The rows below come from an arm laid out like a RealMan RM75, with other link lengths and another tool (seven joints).
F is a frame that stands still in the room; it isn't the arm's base.
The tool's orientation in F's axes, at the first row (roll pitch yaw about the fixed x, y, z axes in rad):
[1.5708, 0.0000, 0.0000]
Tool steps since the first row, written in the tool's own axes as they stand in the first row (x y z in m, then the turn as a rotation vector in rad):
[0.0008, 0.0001, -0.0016, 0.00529, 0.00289, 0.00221]
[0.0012, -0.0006, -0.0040, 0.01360, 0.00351, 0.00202]
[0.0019, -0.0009, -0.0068, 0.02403, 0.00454, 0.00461]
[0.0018, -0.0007, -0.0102, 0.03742, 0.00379, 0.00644]
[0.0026, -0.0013, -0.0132, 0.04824, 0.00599, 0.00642]
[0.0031, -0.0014, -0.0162, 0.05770, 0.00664, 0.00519]
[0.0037, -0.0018, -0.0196, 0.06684, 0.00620, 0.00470]
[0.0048, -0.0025, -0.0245, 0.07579, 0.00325, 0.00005]
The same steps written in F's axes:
[0.0008, 0.0016, 0.0001, 0.00529, -0.00221, 0.00289]
[0.0012, 0.0040, -0.0006, 0.01360, -0.00202, 0.00351]
[0.0019, 0.0068, -0.0009, 0.02403, -0.00461, 0.00454]
[0.0018, 0.0102, -0.0007, 0.03742, -0.00644, 0.00379]
[0.0026, 0.0132, -0.0013, 0.04824, -0.00642, 0.00599]
[0.0031, 0.0162, -0.0014, 0.05770, -0.00519, 0.00664]
[0.0037, 0.0196, -0.0018, 0.06684, -0.00470, 0.00620]
[0.0048, 0.0245, -0.0025, 0.07579, -0.00005, 0.00325]

